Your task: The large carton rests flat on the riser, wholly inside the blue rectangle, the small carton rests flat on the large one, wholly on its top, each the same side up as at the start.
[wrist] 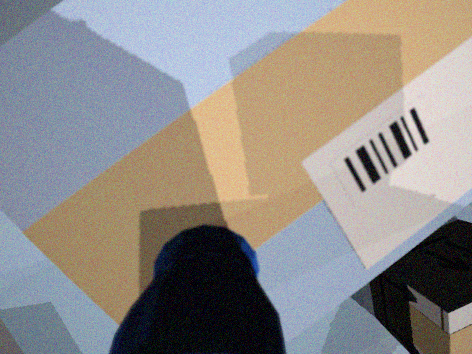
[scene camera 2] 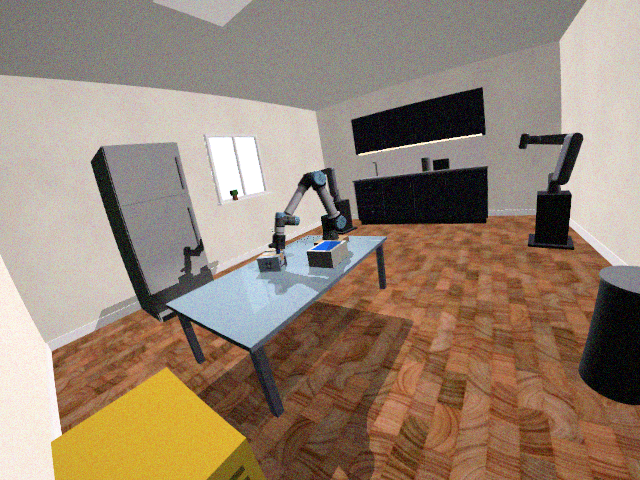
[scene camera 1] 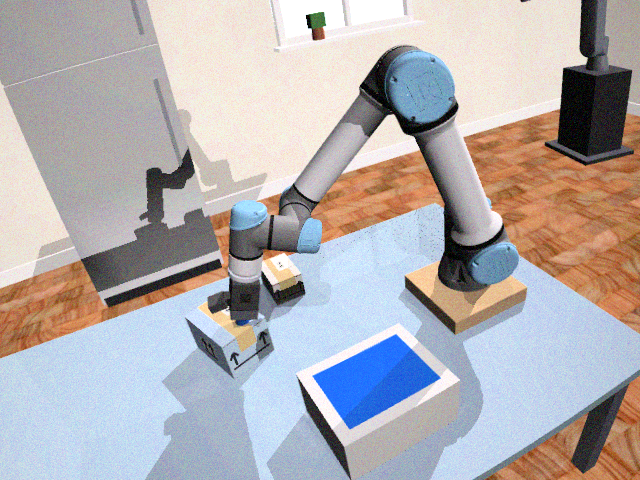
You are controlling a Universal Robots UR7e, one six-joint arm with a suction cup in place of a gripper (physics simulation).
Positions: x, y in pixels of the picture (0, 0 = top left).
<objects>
My suction cup [wrist: 205, 286] is stuck to a large carton [scene camera 1: 234, 348], which still rests on the table. A small carton [scene camera 1: 282, 279] rests on the table.
</objects>
